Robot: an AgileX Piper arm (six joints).
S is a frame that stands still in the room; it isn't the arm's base.
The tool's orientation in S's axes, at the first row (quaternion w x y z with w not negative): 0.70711 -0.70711 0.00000 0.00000
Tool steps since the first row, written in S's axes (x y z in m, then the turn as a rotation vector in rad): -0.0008 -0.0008 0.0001 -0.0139 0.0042 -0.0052; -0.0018 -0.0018 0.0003 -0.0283 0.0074 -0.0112; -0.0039 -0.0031 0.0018 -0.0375 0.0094 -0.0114; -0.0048 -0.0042 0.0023 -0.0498 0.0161 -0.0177; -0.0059 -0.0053 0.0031 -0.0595 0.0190 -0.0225; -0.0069 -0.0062 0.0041 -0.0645 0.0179 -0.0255; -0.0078 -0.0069 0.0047 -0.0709 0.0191 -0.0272; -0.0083 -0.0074 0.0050 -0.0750 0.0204 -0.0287
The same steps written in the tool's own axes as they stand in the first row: -0.0008 -0.0001 -0.0008 -0.0139 0.0052 0.0042; -0.0018 -0.0003 -0.0018 -0.0283 0.0112 0.0074; -0.0039 -0.0018 -0.0031 -0.0375 0.0114 0.0094; -0.0048 -0.0023 -0.0042 -0.0498 0.0177 0.0161; -0.0059 -0.0031 -0.0053 -0.0595 0.0225 0.0190; -0.0069 -0.0041 -0.0062 -0.0645 0.0255 0.0179; -0.0078 -0.0047 -0.0069 -0.0709 0.0272 0.0191; -0.0083 -0.0050 -0.0074 -0.0750 0.0287 0.0204
